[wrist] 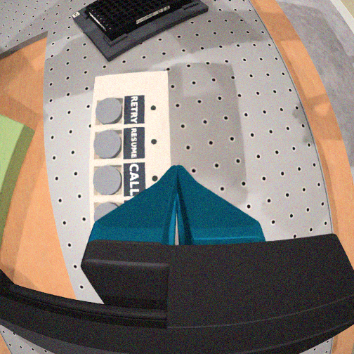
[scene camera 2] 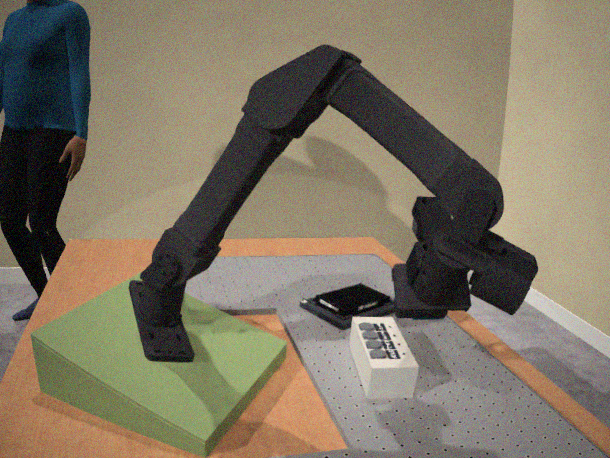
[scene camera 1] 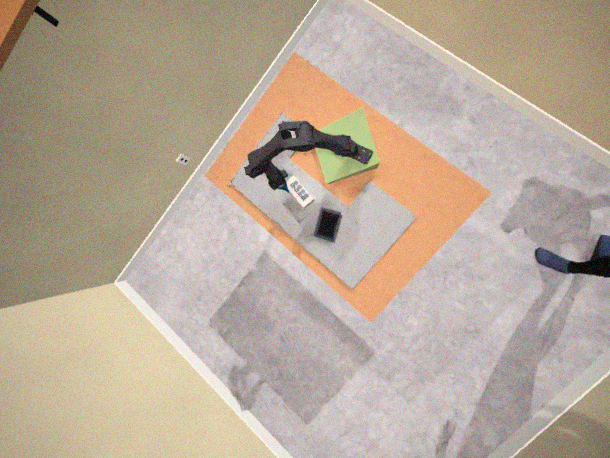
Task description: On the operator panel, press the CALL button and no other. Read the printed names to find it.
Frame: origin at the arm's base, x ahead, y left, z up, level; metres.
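Seen in the pictures: gripper, fingertip midpoint: point(scene camera 2: 414, 315) point(scene camera 1: 288, 191); arm's base, origin of the base link: point(scene camera 2: 157, 320) point(scene camera 1: 352, 150).
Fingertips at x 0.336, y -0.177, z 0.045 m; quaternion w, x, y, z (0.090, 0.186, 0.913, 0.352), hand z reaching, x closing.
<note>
Pixels of each thing's top centre, then the offset from my fingertips to it. Level surfaces: height alone.
- white operator panel, middle of its top: point(scene camera 2: 383, 338) point(scene camera 1: 298, 191) dz -0.048, dx -0.027, dy +0.031 m
- dark holder, middle of its top: point(scene camera 2: 353, 296) point(scene camera 1: 327, 224) dz -0.078, dx +0.052, dy +0.249 m
- table, its level: dz -0.117 m
The white operator panel point(scene camera 1: 308, 202) point(scene camera 2: 392, 377) point(wrist: 132, 84) stands on the grey perforated plate. In the wrist view its grey round buttons form a column, with dark name labels beside them: RETRY point(wrist: 109, 110), RESUME point(wrist: 107, 143) and CALL point(wrist: 107, 180). A further button point(wrist: 107, 211) below CALL is partly covered by a finger, and its name is hidden. My gripper point(wrist: 176, 174) is shut, its blue fingertips together and empty. In the wrist view the tips appear to the right of the CALL button, over the panel's right edge. Their height above the panel is hard to tell.
A black gridded plate in a dark holder point(scene camera 1: 328, 225) point(scene camera 2: 350, 304) point(wrist: 140, 15) lies near the panel. The arm's base stands on a green wedge block point(scene camera 1: 340, 165) point(scene camera 2: 120, 395) point(wrist: 10, 150). The table point(scene camera 1: 425, 185) point(scene camera 2: 45, 420) is orange. A person point(scene camera 2: 47, 75) stands beyond it.
</note>
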